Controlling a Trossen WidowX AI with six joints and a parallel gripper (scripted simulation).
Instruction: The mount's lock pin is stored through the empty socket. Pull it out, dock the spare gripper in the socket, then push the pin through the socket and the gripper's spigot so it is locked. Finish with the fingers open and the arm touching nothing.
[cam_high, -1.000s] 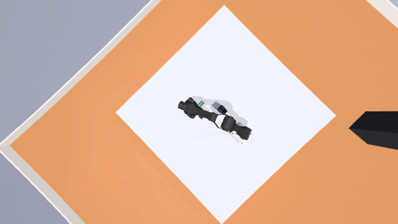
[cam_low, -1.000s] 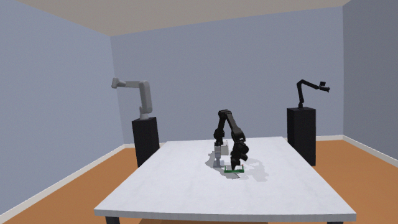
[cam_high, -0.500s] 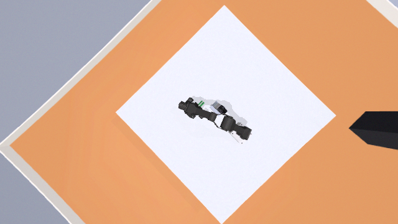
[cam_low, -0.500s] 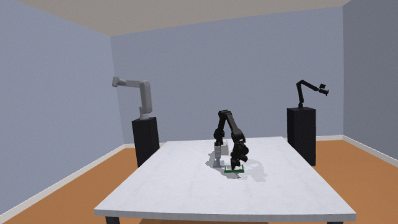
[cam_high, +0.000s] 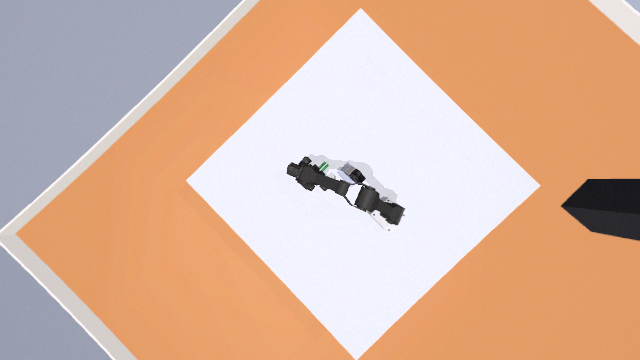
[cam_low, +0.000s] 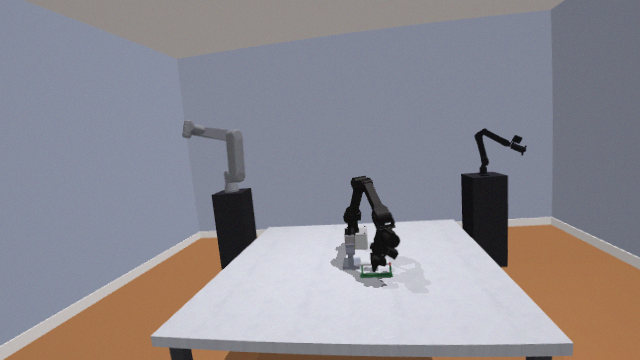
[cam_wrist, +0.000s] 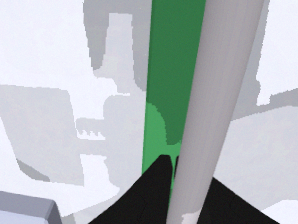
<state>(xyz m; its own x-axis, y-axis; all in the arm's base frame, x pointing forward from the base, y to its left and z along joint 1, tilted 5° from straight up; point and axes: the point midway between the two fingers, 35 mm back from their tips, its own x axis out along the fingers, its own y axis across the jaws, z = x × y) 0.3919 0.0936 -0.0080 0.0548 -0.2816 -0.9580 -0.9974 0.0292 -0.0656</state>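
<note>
The green strip is 10 mm to the left of my gripper tip and 10 mm above it. Also, from my gripper tip: spare gripper (130 mm behind, 100 mm to the right, 100 mm above); bluish-grey socket (120 mm behind, 100 mm to the right, 30 mm above).
</note>
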